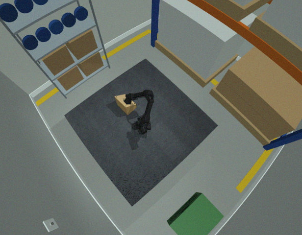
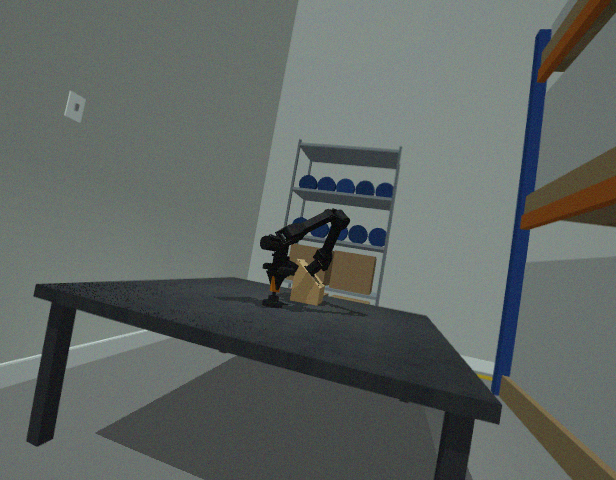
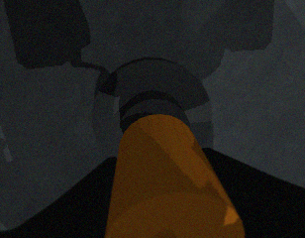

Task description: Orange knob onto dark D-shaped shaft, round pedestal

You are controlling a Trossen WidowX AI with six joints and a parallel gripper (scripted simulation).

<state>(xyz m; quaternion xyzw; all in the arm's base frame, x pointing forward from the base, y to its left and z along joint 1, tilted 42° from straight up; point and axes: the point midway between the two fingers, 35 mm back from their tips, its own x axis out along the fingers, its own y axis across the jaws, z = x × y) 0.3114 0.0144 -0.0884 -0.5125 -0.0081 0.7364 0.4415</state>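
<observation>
My gripper tip is 20 mm below the orange knob. Round my gripper tip: dark round pedestal: 40 mm below.
</observation>
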